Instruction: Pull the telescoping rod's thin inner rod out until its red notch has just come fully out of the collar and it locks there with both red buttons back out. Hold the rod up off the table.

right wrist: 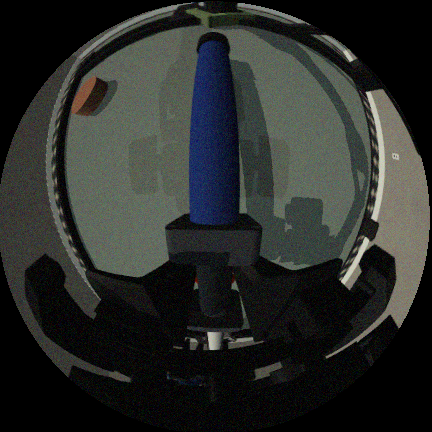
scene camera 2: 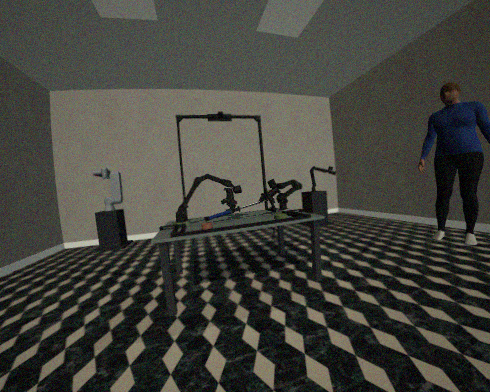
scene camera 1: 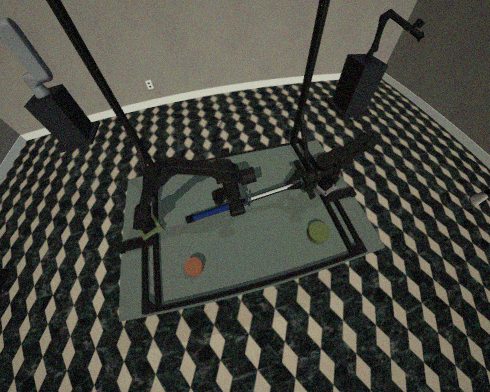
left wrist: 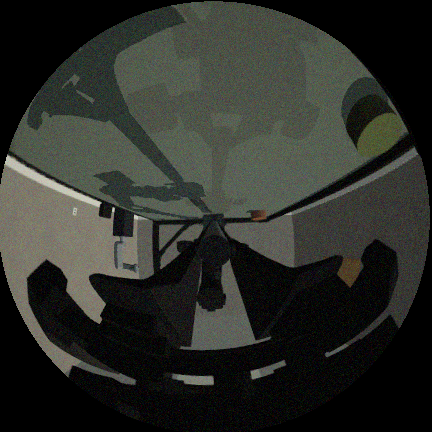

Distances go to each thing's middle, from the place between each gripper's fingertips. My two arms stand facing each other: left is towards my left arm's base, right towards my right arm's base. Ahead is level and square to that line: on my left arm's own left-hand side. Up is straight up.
Now: left hand 170 mm to the left of the thin inner rod (left wrist: 214, 246) and 40 mm above it.
Right now my right hand is 70 mm to the right of the thin inner rod and 30 mm below it.
